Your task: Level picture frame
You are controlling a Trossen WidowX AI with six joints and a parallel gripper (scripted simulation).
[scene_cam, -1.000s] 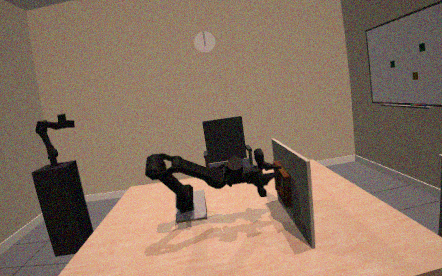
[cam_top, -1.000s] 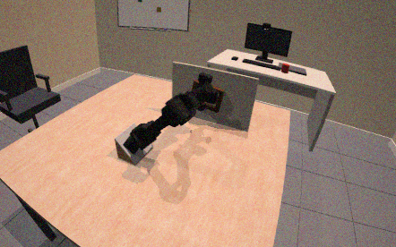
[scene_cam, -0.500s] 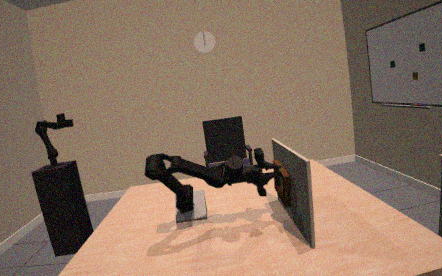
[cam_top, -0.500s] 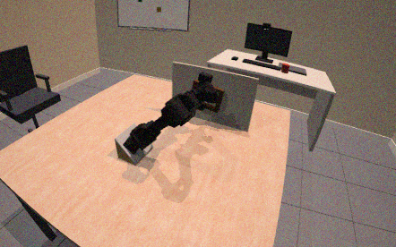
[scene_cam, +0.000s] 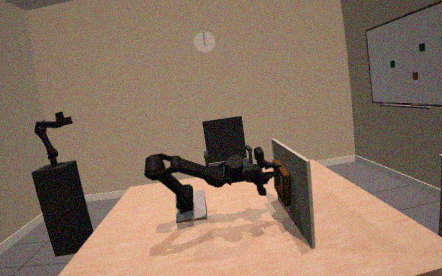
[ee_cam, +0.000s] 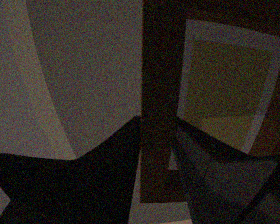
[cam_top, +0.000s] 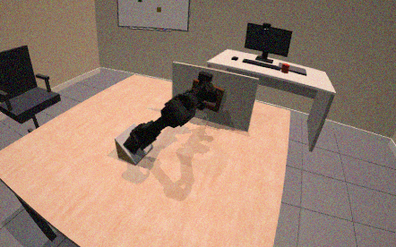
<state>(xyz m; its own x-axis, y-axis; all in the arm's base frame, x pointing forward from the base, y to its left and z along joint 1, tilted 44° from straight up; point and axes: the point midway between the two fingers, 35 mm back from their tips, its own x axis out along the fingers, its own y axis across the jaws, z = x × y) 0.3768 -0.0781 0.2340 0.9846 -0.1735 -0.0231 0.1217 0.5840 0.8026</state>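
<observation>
The picture frame lies 60 mm below my gripper tip. Also, from my gripper tip: wall panel 70 mm below, 20 mm ahead, 10 mm to the right.
</observation>
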